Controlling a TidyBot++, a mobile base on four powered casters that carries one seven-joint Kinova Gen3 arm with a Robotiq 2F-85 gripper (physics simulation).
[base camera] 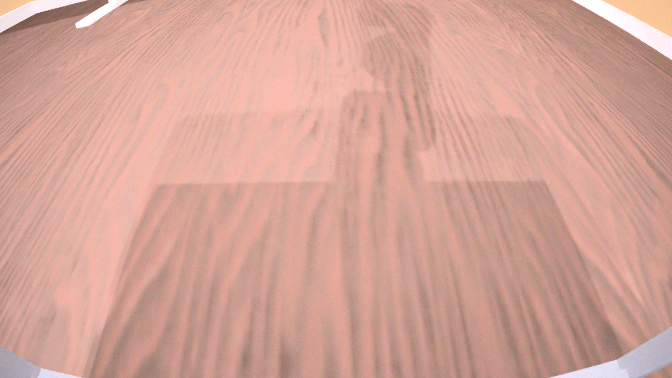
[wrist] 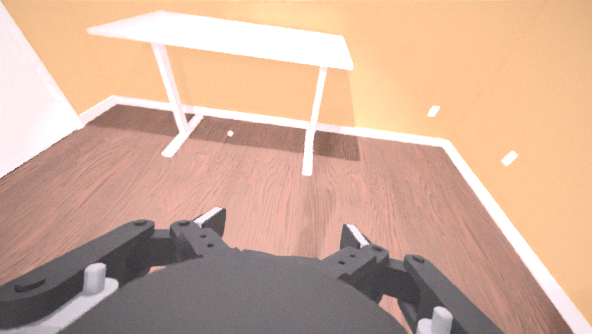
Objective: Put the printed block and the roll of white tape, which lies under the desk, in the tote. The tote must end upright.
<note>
In view: my gripper (wrist: 283, 229) and a white desk (wrist: 325, 50).
</note>
